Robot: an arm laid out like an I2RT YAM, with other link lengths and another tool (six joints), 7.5 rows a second.
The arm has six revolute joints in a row. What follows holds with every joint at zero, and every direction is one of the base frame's.
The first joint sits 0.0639 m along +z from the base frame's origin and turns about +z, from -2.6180 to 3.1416 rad.
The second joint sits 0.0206 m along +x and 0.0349 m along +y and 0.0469 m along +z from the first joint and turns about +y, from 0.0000 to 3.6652 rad.
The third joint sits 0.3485 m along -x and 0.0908 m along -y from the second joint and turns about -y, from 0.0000 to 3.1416 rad.
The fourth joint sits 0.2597 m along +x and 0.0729 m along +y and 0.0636 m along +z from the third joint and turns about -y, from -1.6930 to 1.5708 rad.
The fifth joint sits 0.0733 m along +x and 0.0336 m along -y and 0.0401 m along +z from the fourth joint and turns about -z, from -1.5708 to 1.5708 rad.
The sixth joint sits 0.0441 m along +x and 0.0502 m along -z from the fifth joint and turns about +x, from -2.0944 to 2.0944 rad.
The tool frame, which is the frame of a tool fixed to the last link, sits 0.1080 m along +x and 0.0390 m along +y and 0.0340 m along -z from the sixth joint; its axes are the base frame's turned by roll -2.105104, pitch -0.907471 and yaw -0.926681 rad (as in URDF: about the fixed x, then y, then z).
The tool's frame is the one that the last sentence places.
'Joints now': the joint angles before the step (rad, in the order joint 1, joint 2, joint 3, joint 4, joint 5, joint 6). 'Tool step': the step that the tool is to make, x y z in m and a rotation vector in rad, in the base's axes. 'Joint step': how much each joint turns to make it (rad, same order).
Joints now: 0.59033 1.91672 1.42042 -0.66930 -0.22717 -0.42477
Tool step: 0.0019 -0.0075 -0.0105 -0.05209 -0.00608 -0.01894
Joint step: 0.00004 0.01054 -0.01309 -0.00039 0.05037 -0.00036
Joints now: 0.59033 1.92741 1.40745 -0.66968 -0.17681 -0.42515
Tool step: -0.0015 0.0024 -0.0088 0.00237 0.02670 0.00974
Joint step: 0.00041 0.02209 -0.00257 0.00331 -0.01907 -0.00264
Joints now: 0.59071 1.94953 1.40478 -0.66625 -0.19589 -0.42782
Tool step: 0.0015 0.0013 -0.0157 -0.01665 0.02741 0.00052
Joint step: 0.00005 0.03896 -0.00001 0.00694 -0.00151 0.00005
